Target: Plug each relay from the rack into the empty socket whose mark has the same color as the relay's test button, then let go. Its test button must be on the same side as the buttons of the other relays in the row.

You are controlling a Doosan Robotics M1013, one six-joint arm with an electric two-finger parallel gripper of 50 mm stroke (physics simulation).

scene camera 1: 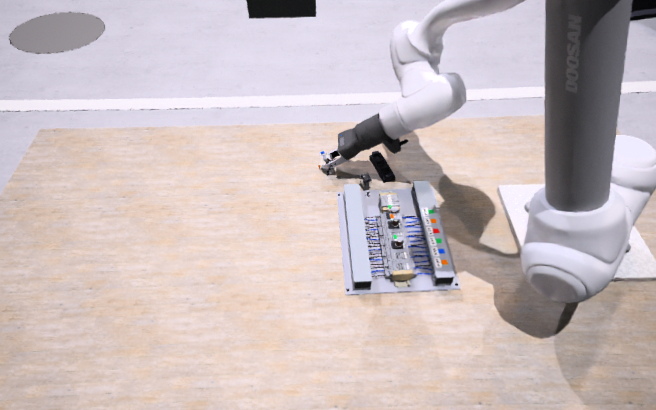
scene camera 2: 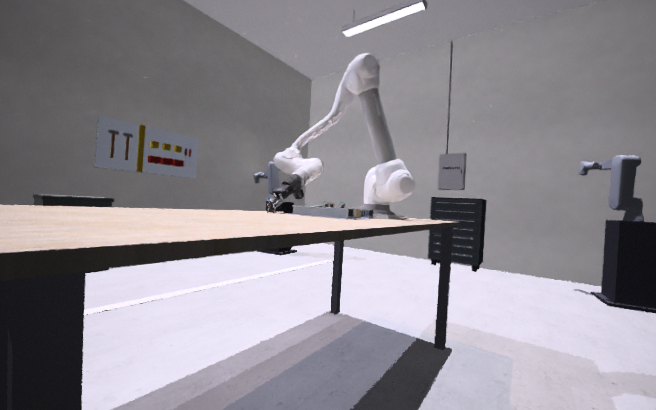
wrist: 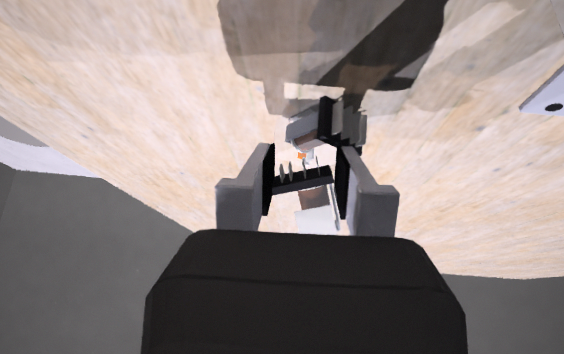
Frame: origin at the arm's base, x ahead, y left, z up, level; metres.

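Seen in the pictures: gripper, between the fingertips: (scene camera 1: 328,161) (scene camera 2: 271,206) (wrist: 304,167); arm's base, origin of its link: (scene camera 2: 376,213).
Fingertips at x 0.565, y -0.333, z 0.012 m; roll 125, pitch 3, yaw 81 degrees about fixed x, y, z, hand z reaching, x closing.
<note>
Offsets run from my fingertips to a thing's top centre. "*": to the spot under its first point. Level surfaces: height alone.
My gripper (scene camera 1: 331,162) (scene camera 2: 271,202) (wrist: 304,167) is shut on a relay with a blue test button. In the wrist view, the held relay's black base @(0.003 m back, 0.000 m left, 0.017 m up) (wrist: 303,180) sits slightly tilted between the fingers, with its flat pins pointing away from the palm. A relay with an orange button @(0.006 m ahead, 0.006 m left, 0.009 m down) (scene camera 1: 327,170) (wrist: 304,125) lies on its side on the table, just beyond the fingertips; whether they touch is unclear. The black rack @(0.153 m back, 0.029 m left, 0.007 m down) (scene camera 1: 382,167) shows no relay. The panel's socket row carries a relay beside an orange button @(0.124 m back, 0.257 m left, 0.040 m up) (scene camera 1: 394,223) and a relay beside a green button @(0.116 m back, 0.319 m left, 0.039 m up) (scene camera 1: 398,243). Colored marks @(0.216 m back, 0.330 m left, 0.013 m up) (scene camera 1: 438,241) line the right duct.
A small dark block @(0.091 m back, 0.086 m left, 0.014 m up) (scene camera 1: 365,181), possibly a relay, is at the panel's far left end. Two raised grey ducts @(0.028 m back, 0.259 m left, 0.013 m up) (scene camera 1: 357,235) @(0.216 m back, 0.281 m left, 0.013 m up) (scene camera 1: 425,200) flank the sockets, with wires between. The panel @(* 0.013 m ahead, 0.407 m left, 0.028 m down) (scene camera 1: 352,291) lies on the wooden table @(0.030 m down) (scene camera 1: 200,250) (scene camera 2: 150,225). The arm's base stands right of it.
</note>
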